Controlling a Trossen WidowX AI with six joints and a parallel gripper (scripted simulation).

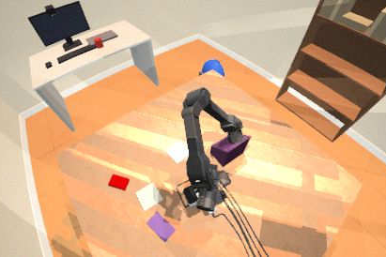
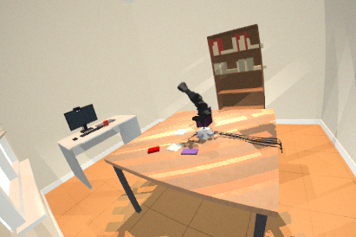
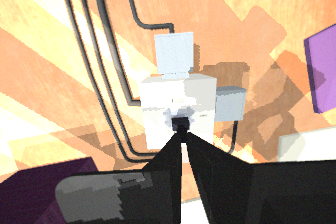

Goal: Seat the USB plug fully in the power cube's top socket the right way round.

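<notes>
My gripper tip is 20 mm above the black USB plug. Round my gripper tip: red block (340 mm ahead, 280 mm to the right, 100 mm below); light purple block (240 mm ahead, 110 mm below, 20 mm to the left).
</notes>
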